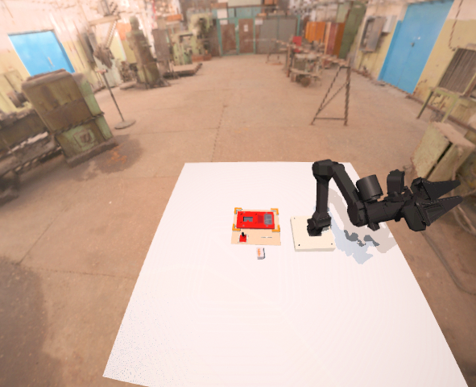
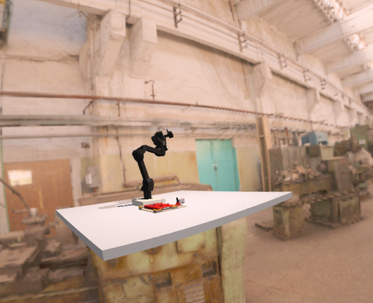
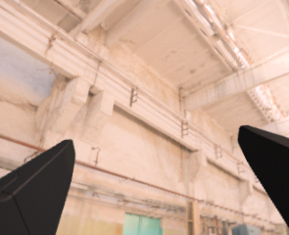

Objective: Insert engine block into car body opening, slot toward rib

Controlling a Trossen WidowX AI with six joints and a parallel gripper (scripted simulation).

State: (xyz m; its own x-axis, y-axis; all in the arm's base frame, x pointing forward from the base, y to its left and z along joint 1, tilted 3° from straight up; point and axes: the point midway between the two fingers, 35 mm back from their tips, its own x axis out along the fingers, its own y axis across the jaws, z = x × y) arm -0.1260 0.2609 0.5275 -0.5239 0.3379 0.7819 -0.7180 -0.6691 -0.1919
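My gripper tip is 400 mm short of the engine block, 180 mm to the left of it and 580 mm above it.
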